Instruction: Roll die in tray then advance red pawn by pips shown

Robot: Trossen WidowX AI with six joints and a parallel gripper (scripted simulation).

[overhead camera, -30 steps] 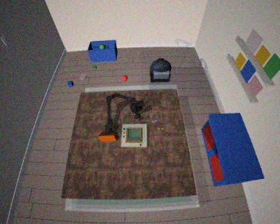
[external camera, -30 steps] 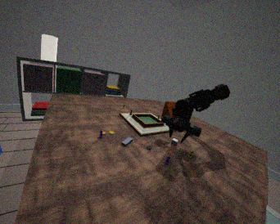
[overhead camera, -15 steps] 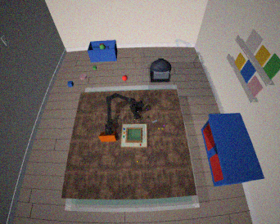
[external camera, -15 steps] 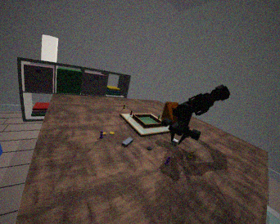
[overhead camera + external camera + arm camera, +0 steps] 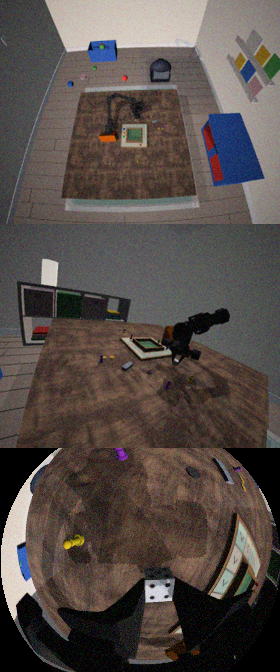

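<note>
The red pawn lies 80 mm ahead of my gripper tip and 350 mm to the right of it. The rest, counted from my gripper tip: grey block 230 mm ahead, 60 mm to the right, 20 mm below; then white die right at my gripper tip; then blue pawn 110 mm behind, 180 mm to the right.
</note>
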